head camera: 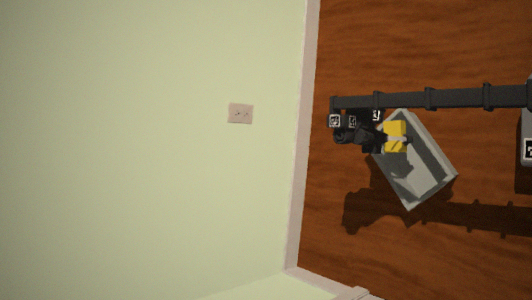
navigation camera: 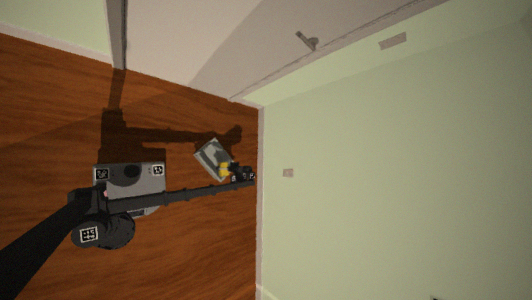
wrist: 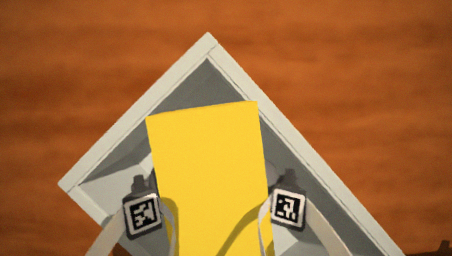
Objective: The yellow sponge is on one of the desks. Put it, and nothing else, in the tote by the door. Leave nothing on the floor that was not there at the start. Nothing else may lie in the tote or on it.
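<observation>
The yellow sponge is held between the two fingers of my gripper, which is shut on it. The grey tote stands on the floor, turned at an angle. The sponge is over one end of the tote, near its rim; a shadow falls on the tote's inner floor. In the wrist view the sponge's far right corner overlaps the inner edge of the rim. The sponge's lower end is cut off there, and its exact height over the tote floor is hard to tell.
My extended arm runs beside the tote, its end close to the green wall. My base is on the wooden floor at the tote's other side. The door is beyond the tote.
</observation>
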